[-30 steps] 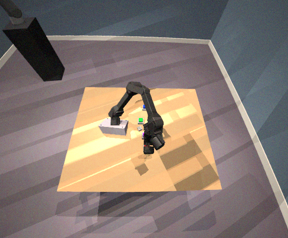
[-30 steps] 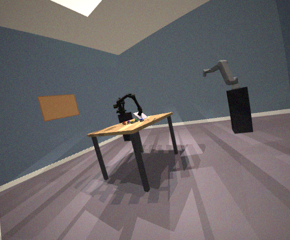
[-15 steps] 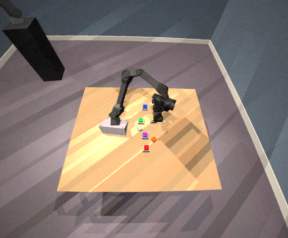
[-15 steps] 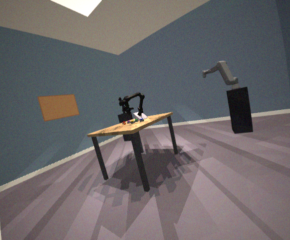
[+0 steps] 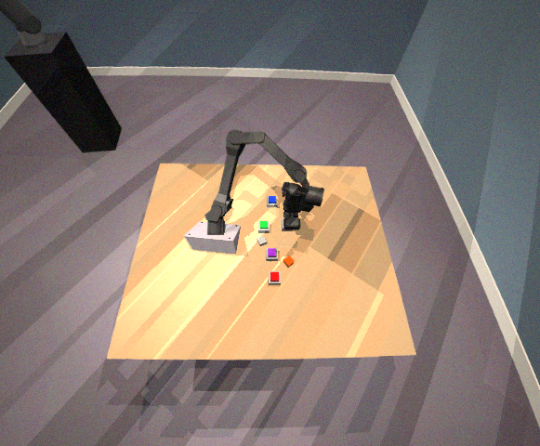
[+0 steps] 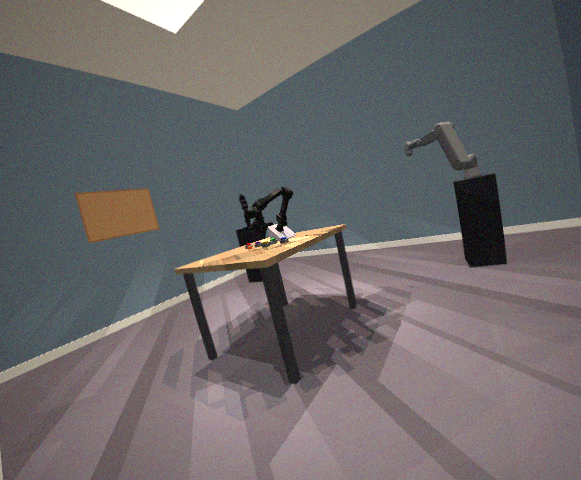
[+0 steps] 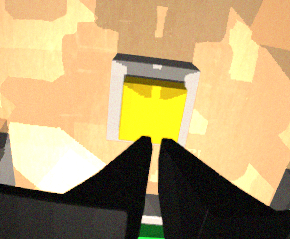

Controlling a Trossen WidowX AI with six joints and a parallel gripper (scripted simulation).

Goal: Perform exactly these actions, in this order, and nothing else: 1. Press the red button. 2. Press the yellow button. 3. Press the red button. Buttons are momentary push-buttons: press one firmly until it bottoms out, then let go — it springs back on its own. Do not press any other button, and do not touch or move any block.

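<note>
Now: the yellow button 4 cm below my gripper tip. Round my gripper tip: grey block 12 cm behind, 7 cm to the right, 6 cm below; green button 11 cm behind, 4 cm below; blue button 5 cm behind, 13 cm to the left, 4 cm below.
</note>
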